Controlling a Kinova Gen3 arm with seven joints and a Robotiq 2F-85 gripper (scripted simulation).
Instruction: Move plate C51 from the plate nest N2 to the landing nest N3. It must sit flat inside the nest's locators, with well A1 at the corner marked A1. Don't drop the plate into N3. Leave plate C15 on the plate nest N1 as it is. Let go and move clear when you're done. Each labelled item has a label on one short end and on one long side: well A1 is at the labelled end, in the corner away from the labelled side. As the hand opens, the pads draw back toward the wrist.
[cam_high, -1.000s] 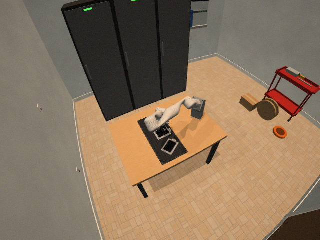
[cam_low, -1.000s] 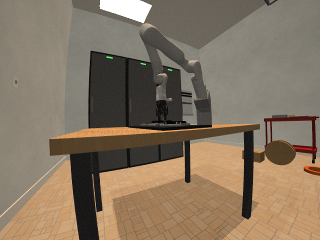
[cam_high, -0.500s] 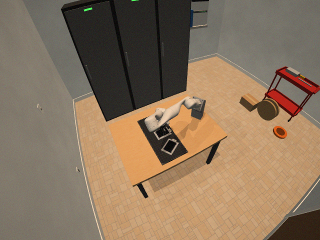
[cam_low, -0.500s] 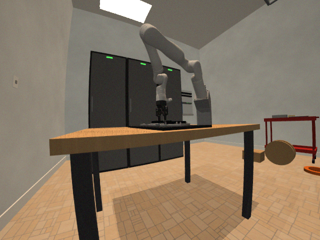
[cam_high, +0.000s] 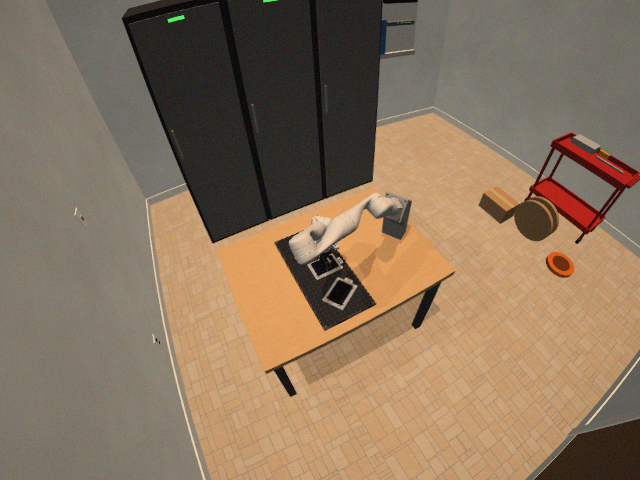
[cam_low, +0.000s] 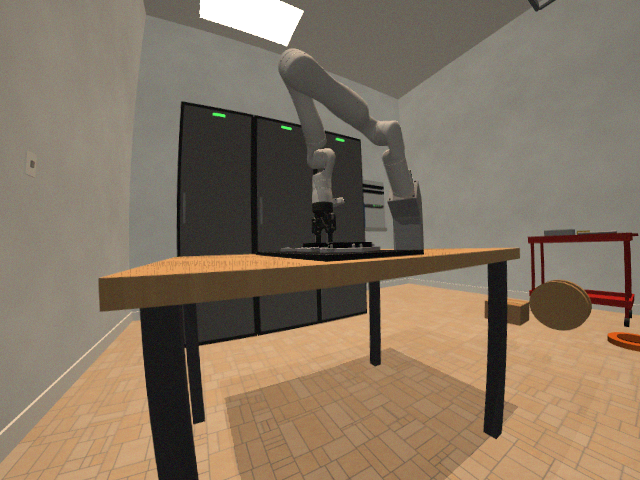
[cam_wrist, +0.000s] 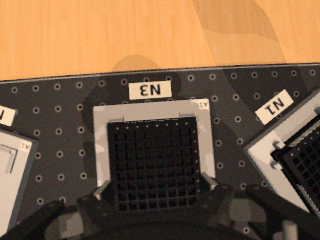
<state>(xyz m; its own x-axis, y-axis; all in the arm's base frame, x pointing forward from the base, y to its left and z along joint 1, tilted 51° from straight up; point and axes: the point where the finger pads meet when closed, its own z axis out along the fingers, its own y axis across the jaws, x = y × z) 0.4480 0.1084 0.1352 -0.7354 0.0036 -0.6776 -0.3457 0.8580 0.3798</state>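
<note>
The landing nest N3 lies 30 mm below my hand. From my hand the other things lie so: plate nest N2 (90 mm ahead, 190 mm to the right, 30 mm below).
</note>
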